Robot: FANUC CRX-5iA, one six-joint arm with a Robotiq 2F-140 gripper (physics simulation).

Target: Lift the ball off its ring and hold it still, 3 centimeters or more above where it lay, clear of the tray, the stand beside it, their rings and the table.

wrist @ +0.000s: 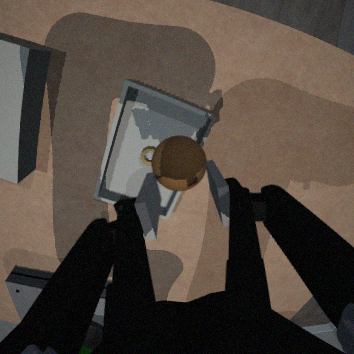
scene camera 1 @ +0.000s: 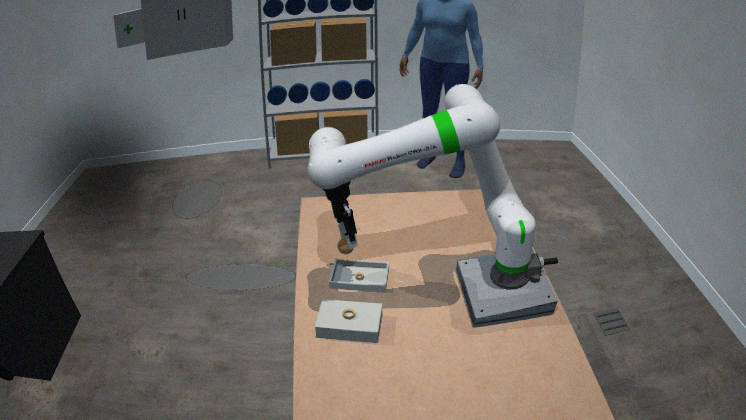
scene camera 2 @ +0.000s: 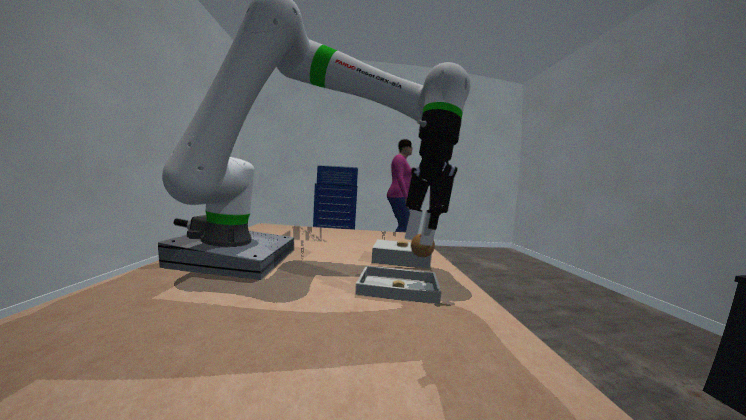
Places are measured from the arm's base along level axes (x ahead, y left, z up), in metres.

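Where they show: gripper, between the fingertips: (wrist: 182,180) (scene camera 1: 349,242) (scene camera 2: 417,242); arm's base, origin of its link: (scene camera 1: 510,275) (scene camera 2: 226,240).
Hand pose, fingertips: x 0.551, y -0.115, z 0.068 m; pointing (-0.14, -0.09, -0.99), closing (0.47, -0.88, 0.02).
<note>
Things, the pixels of their centre, and the offset from my fingertips. "pt": a spot on its surface instead. Level surfaces: height alone.
- brown ball, middle of its body: (wrist: 178,163) (scene camera 2: 422,245) (scene camera 1: 345,245) dx +0.014, dy +0.007, dz -0.008 m
- grey tray, middle of its body: (wrist: 149,156) (scene camera 2: 398,282) (scene camera 1: 359,275) dx -0.031, dy +0.034, dz -0.114 m
- small tan ring, a spot on its surface: (wrist: 144,156) (scene camera 2: 396,283) (scene camera 1: 360,277) pt dx -0.034, dy +0.042, dz -0.120 m
- second ring, a spot on its surface: (scene camera 1: 348,317) pt dx -0.004, dy +0.293, dz -0.069 m
- wooden table, height of its surface: dz -0.128 m
My gripper (scene camera 1: 348,245) (scene camera 2: 421,238) (wrist: 182,180) is shut on the brown ball (scene camera 1: 343,246) (scene camera 2: 422,246) (wrist: 179,163), which sits at its fingertips in the air above the grey tray (scene camera 1: 358,286) (scene camera 2: 397,294) (wrist: 109,150). A gap shows between ball and tray in scene camera 2. A small tan ring (scene camera 1: 359,279) (scene camera 2: 398,284) (wrist: 144,156) lies on the tray floor, with no ball on it. The stand (scene camera 1: 347,333) (scene camera 2: 386,255) (wrist: 9,115), a pale block beside the tray, carries a second ring (scene camera 1: 348,317) (scene camera 2: 401,244). The ball touches neither tray nor stand.
The robot's grey base plate (scene camera 1: 514,307) (scene camera 2: 208,264) (wrist: 25,295) is on the wooden table (scene camera 1: 443,375) (scene camera 2: 261,354) (wrist: 270,150). A person (scene camera 1: 451,41) (scene camera 2: 399,182) shows in the background of both scene views. A shelf rack (scene camera 1: 319,110) stands by the back wall, and a dark cabinet (scene camera 1: 36,307) stands at the left.
</note>
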